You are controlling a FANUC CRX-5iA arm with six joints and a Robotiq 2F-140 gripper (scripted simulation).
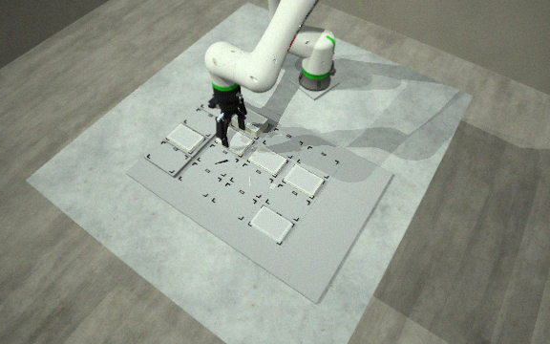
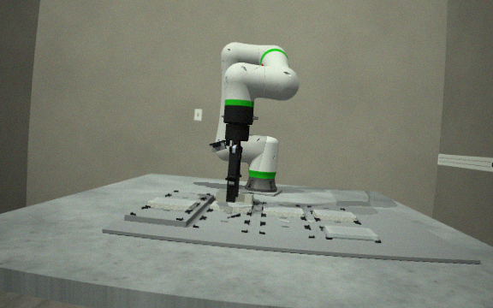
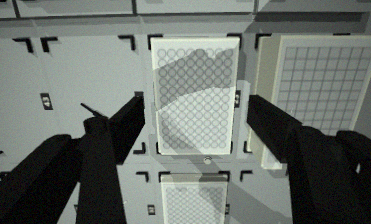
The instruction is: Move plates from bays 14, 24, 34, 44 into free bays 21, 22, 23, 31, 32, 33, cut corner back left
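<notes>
The sealed deep-well block is 11 cm behind my hand and 3 cm below it. The rest, counted from my hand: plate (33 cm to the left, 21 cm ahead, 5 cm below); then white tip (16 cm to the left, 11 cm ahead, 5 cm below); then thin black stick (11 cm ahead, 5 cm below, 2 cm to the left).
</notes>
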